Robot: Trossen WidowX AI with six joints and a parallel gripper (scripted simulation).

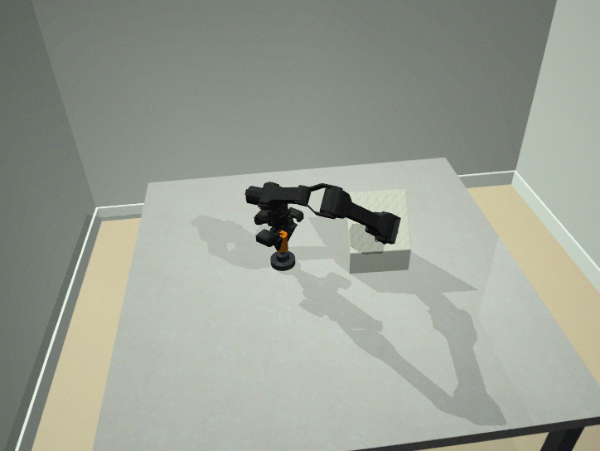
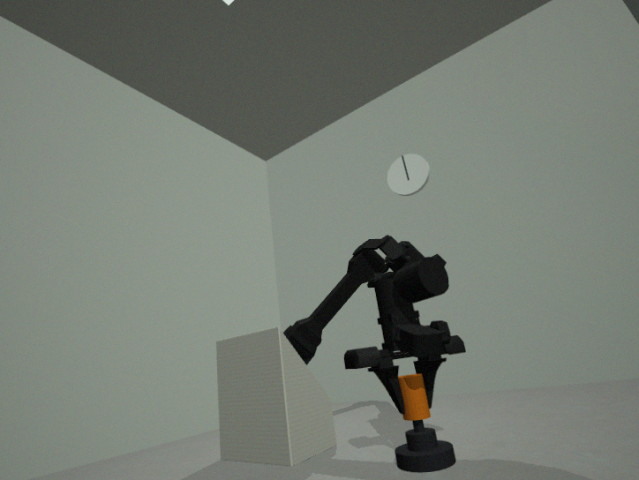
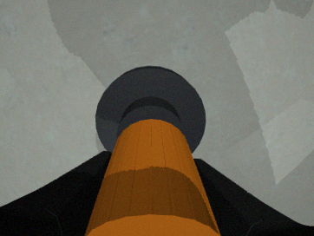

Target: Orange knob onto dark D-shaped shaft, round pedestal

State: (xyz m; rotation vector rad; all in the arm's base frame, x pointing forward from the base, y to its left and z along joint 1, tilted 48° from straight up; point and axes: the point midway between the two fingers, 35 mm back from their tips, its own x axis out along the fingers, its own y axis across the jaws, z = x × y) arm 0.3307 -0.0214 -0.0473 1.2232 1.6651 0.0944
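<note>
Now: the orange knob 2 cm above my gripper tip. From my gripper tip the other things lie so: dark pedestal (4 cm below).
</note>
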